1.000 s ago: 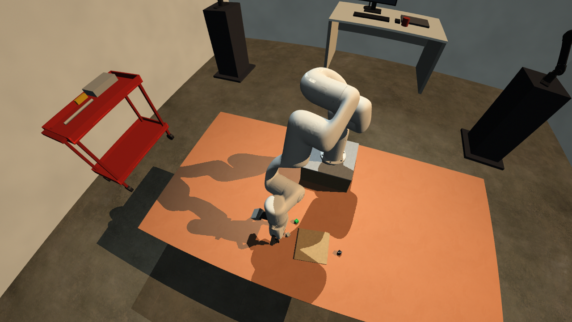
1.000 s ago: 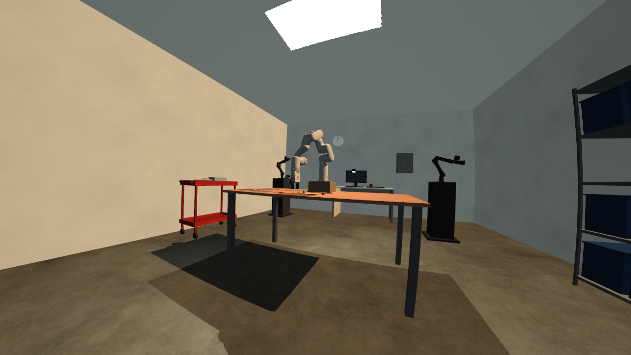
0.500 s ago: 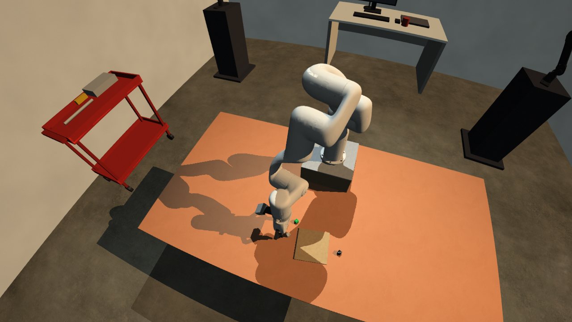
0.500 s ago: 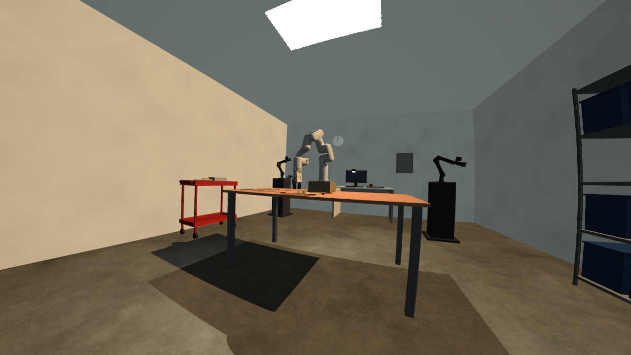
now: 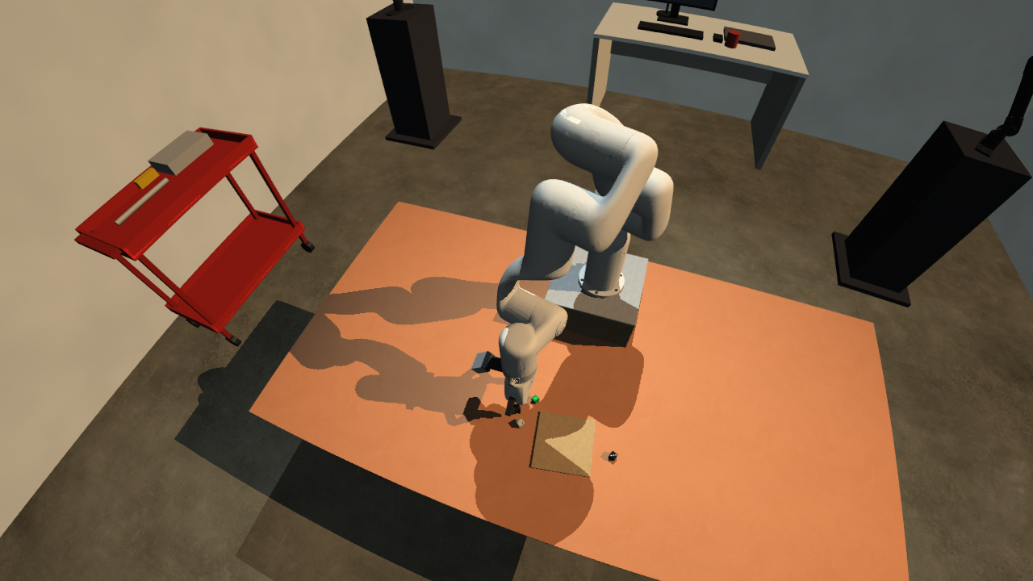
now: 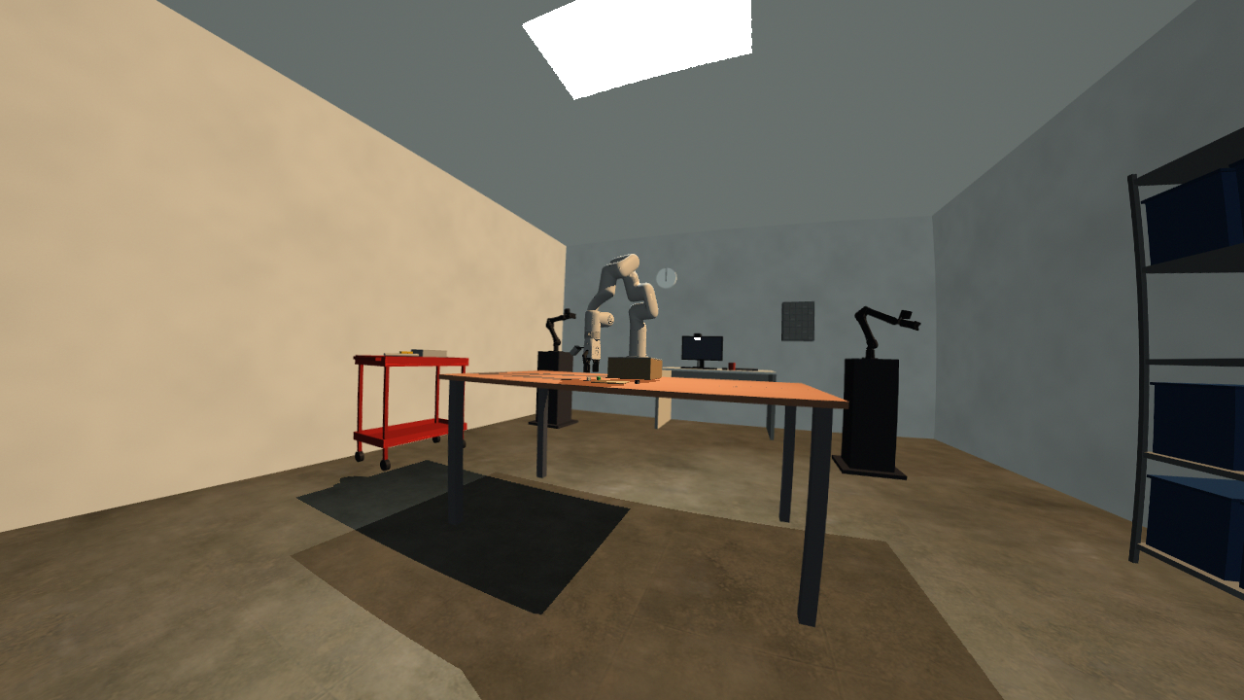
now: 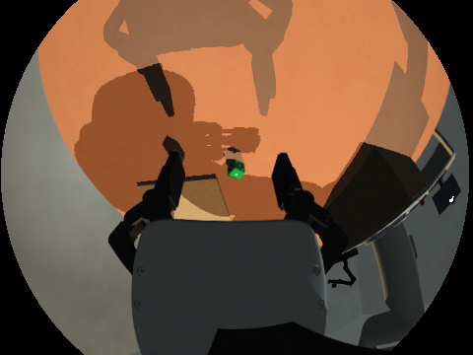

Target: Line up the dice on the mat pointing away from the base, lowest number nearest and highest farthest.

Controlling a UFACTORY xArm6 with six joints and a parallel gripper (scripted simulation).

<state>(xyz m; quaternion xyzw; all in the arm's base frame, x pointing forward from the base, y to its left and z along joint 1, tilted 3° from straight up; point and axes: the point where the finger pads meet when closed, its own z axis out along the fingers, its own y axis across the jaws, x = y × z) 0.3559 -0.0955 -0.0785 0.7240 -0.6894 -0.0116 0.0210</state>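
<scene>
The green die is 1 cm behind my hand, 4 cm to the left of it and 4 cm below it. Round my hand: black die (6 cm ahead, 26 cm to the left, 4 cm below); white die (6 cm ahead, 2 cm to the left, 4 cm below); tan mat (7 cm ahead, 14 cm to the left, 4 cm below).
</scene>
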